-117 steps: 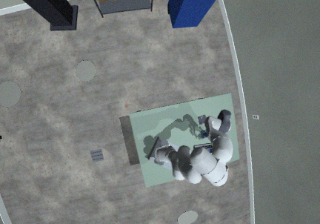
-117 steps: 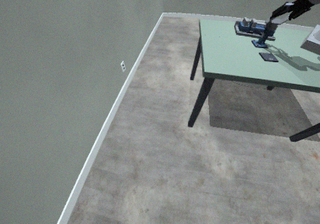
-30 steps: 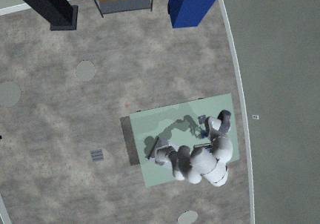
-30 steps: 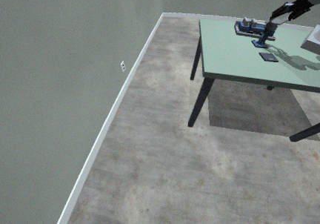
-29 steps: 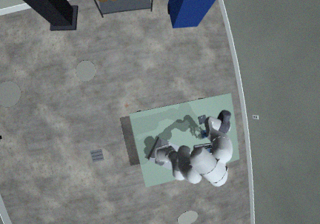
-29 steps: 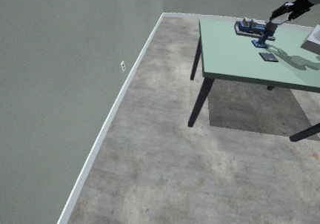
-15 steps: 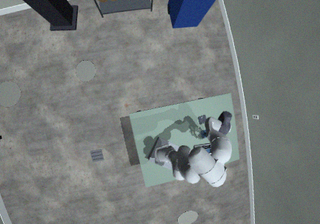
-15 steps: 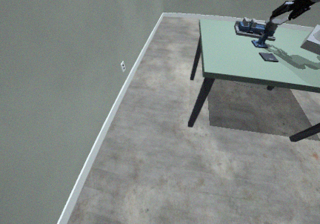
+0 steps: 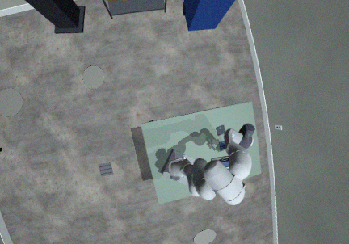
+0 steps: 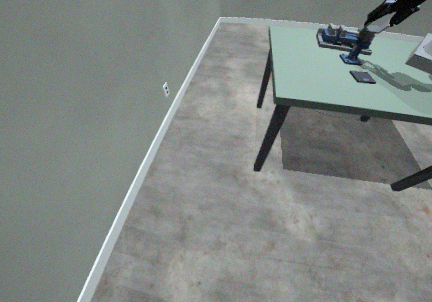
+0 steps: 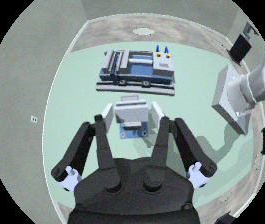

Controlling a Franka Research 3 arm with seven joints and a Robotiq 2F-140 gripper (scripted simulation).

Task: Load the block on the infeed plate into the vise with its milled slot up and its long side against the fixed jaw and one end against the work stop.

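The part lies 2 cm to the right of my hand, 2 cm below it and 1 cm ahead of it. Also, from my hand: vise (22 cm to the right, 14 cm below, 3 cm ahead).
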